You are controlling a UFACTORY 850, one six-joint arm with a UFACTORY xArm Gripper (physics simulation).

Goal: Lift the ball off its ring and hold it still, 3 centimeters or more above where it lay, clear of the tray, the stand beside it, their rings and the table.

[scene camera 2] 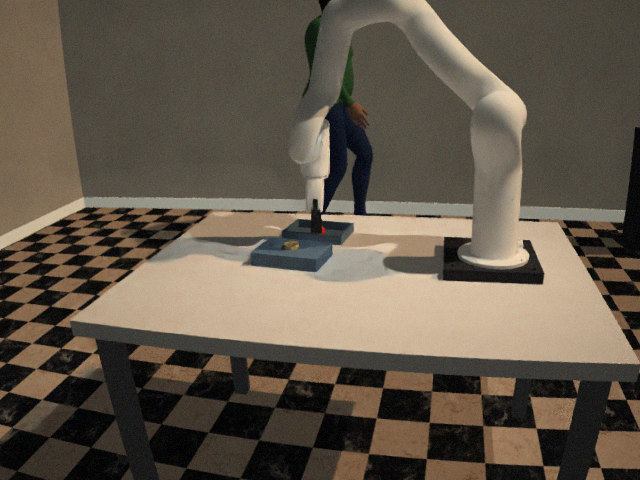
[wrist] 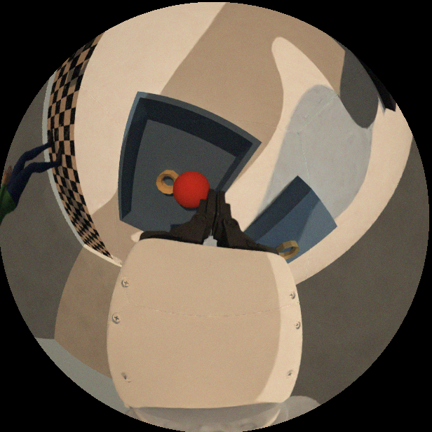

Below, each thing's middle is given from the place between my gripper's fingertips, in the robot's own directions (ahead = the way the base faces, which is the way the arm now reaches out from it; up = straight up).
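The red ball (wrist: pixel 190 186) is 3 cm to the right of my hand and 1 cm below it. As for the blue tray (scene camera 2: pixel 336 232), my gripper is 2 cm above it and 6 cm to the left of it.
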